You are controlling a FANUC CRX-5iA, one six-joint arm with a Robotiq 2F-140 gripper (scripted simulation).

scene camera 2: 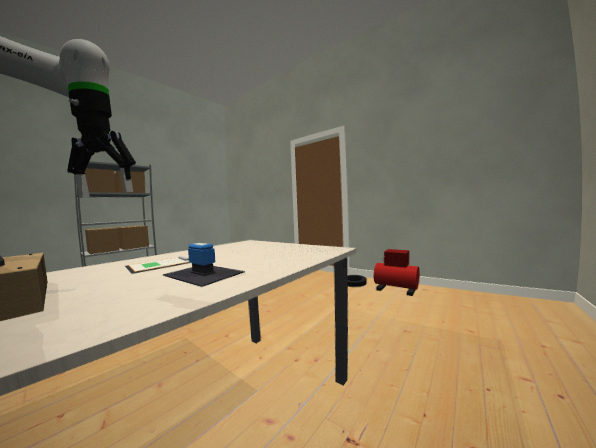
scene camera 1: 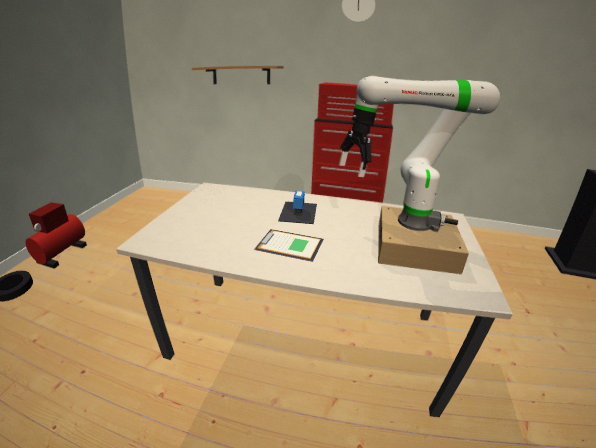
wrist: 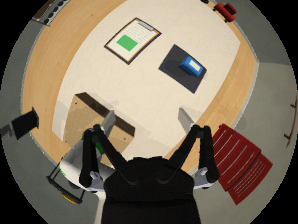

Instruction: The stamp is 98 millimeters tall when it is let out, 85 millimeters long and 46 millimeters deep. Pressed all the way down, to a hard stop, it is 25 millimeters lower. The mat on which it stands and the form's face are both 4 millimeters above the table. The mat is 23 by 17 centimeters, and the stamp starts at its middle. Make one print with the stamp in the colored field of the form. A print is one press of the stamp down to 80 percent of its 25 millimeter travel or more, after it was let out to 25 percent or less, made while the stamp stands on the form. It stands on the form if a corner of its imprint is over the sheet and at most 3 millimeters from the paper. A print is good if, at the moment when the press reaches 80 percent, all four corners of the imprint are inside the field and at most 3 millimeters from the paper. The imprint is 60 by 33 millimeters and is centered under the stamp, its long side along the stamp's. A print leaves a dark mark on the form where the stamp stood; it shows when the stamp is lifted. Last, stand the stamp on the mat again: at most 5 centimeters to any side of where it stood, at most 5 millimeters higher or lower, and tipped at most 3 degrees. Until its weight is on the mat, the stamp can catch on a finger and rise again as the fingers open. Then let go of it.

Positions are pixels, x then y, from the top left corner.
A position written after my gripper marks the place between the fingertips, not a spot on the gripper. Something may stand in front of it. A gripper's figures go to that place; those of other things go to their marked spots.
My gripper (scene camera 2: pixel 106 194): 78 cm from the lens. A blue stamp (scene camera 2: pixel 202 254): 75 cm from the lens.
